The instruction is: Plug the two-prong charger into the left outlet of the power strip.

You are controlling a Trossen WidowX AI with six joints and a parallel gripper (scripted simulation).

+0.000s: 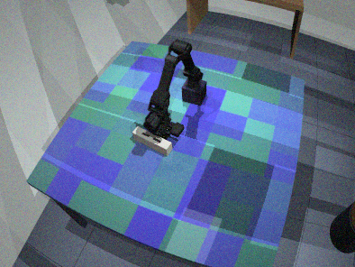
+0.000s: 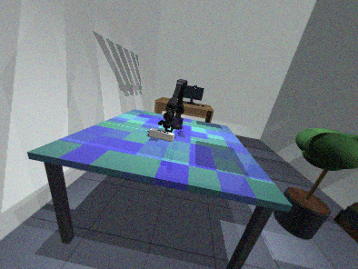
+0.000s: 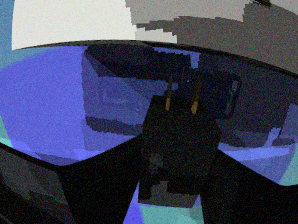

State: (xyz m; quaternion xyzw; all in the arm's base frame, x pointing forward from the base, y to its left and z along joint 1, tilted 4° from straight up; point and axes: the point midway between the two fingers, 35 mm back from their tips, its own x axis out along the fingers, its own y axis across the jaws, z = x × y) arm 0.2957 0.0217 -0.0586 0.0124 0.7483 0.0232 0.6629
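The two-prong charger is 20 mm ahead of my gripper tip and 10 mm above it.
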